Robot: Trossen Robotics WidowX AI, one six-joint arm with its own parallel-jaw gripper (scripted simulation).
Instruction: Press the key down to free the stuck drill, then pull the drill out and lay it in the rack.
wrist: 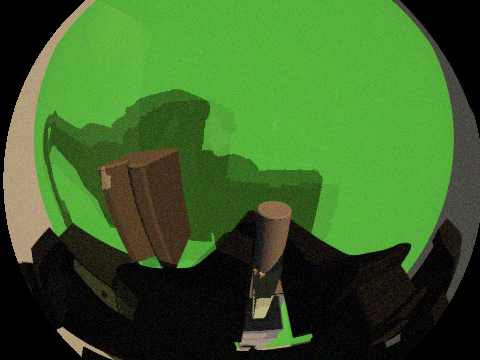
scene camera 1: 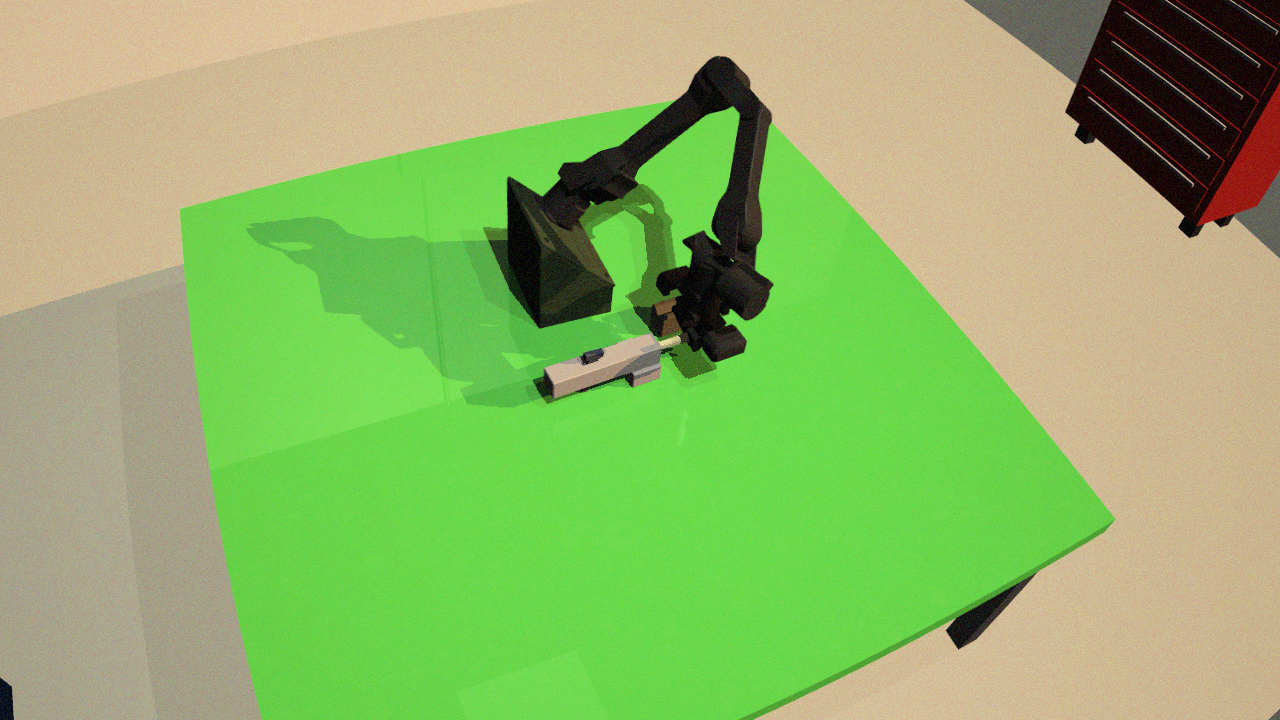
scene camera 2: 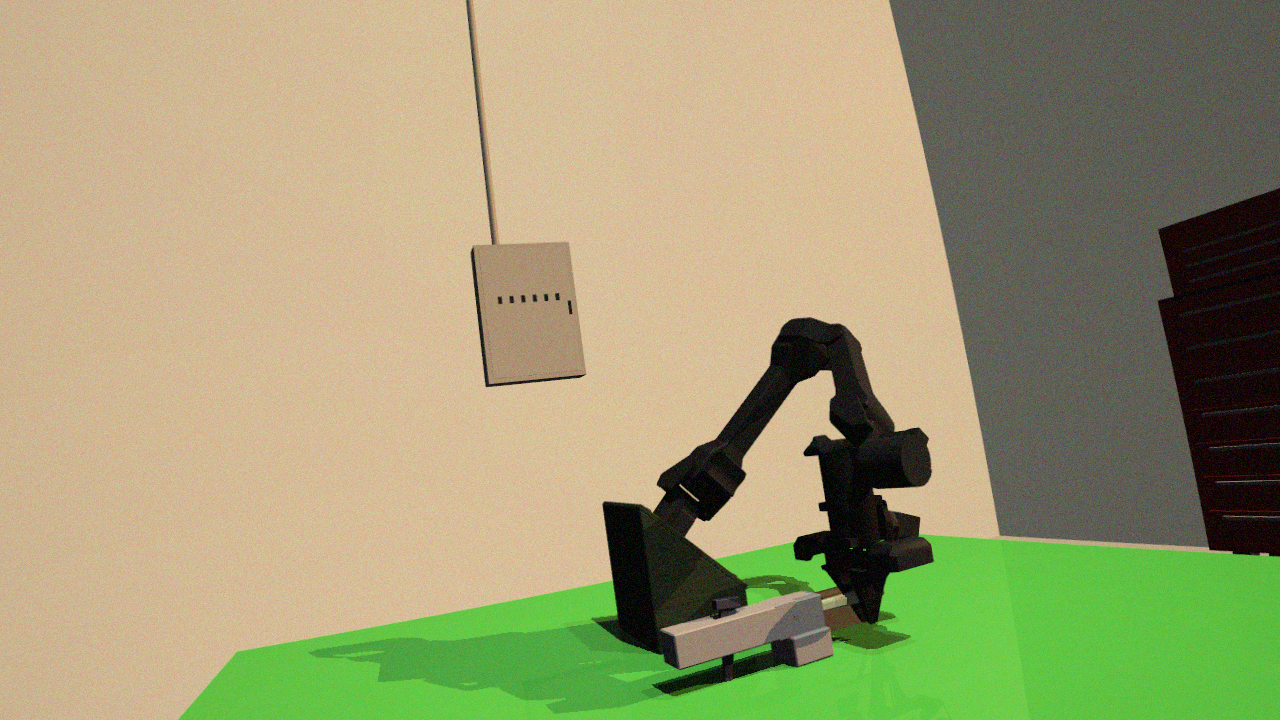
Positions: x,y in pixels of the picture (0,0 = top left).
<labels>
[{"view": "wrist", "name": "my gripper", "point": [262,216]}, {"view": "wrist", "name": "drill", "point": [272,217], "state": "held by my gripper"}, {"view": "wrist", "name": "brown rack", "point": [143,191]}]
</labels>
